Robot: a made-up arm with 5 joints.
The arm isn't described. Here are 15 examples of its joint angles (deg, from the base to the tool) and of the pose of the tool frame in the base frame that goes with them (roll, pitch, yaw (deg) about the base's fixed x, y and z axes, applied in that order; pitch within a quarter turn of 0, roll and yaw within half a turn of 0; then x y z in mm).
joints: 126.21 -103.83 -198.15 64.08 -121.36
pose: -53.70 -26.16 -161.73 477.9 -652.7 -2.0
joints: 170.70 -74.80 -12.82 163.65 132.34
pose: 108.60 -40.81 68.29 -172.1 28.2 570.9
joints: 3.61 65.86 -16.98 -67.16 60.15
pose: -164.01 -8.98 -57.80 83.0 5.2 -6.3
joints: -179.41 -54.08 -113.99 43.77 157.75
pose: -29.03 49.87 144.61 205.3 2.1 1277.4
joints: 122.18 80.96 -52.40 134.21 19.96
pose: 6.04 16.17 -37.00 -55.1 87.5 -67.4
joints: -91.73 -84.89 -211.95 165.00 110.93
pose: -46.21 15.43 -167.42 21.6 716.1 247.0
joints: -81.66 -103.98 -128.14 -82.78 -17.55
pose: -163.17 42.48 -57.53 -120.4 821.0 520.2
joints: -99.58 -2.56 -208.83 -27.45 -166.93
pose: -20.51 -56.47 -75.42 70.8 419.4 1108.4
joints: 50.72 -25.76 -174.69 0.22 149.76
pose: 10.51 -17.38 18.87 -293.6 -358.9 1227.0
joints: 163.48 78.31 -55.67 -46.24 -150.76
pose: 167.95 20.45 -47.94 -309.0 91.7 -165.4
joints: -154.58 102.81 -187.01 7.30 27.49
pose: -116.75 -59.77 138.96 -836.3 -397.5 380.8
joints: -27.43 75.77 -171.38 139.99 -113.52
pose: -138.10 -16.21 79.85 737.4 -382.7 500.6
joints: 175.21 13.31 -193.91 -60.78 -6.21
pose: -11.21 60.77 -17.59 85.6 -7.2 1216.8
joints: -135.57 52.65 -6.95 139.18 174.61
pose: -0.46 4.86 -140.98 36.8 36.1 182.4
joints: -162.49 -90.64 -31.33 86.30 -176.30
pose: 177.35 35.58 12.96 -144.2 -45.5 816.1
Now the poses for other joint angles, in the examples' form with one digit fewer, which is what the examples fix.
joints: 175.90 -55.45 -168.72 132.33 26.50
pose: -85.9 -63.4 82.2 609 -44 997
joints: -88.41 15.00 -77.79 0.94 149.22
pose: -136.3 49.2 143.2 21 -760 585
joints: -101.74 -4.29 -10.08 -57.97 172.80
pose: -158.5 71.0 100.9 -76 -365 287
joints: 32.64 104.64 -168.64 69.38 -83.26
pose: -174.7 0.6 115.9 737 472 60
